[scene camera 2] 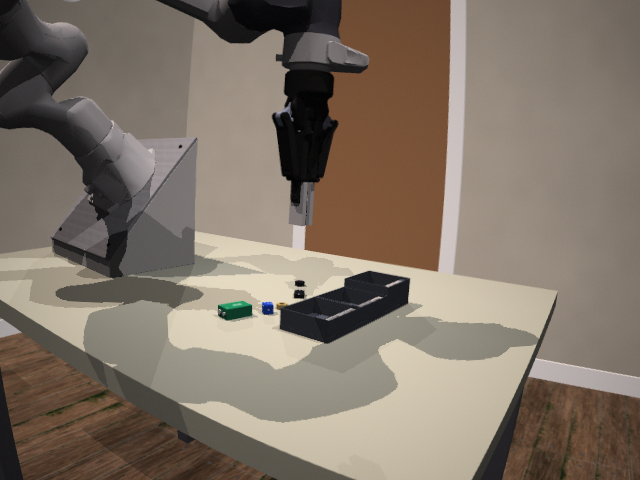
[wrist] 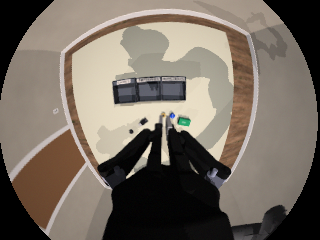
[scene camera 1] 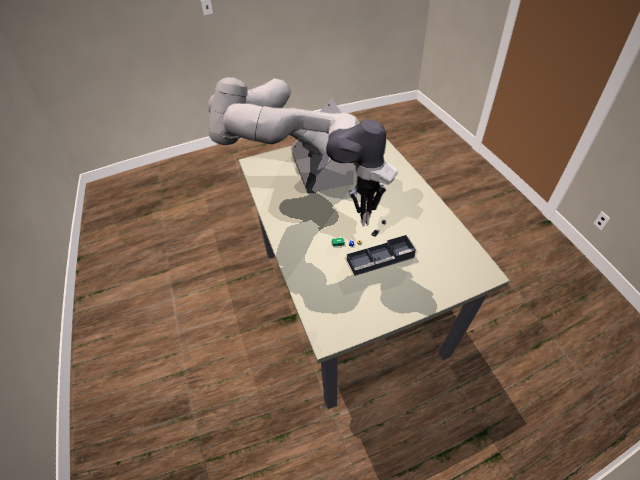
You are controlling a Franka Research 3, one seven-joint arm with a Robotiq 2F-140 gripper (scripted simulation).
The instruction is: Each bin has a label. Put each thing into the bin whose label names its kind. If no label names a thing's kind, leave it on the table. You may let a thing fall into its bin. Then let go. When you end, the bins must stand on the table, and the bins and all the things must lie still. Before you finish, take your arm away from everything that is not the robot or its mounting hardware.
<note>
I see my gripper (scene camera 2: 300,224).
My gripper is seen too in the wrist view (wrist: 164,120) and in scene camera 1 (scene camera 1: 364,223).
</note>
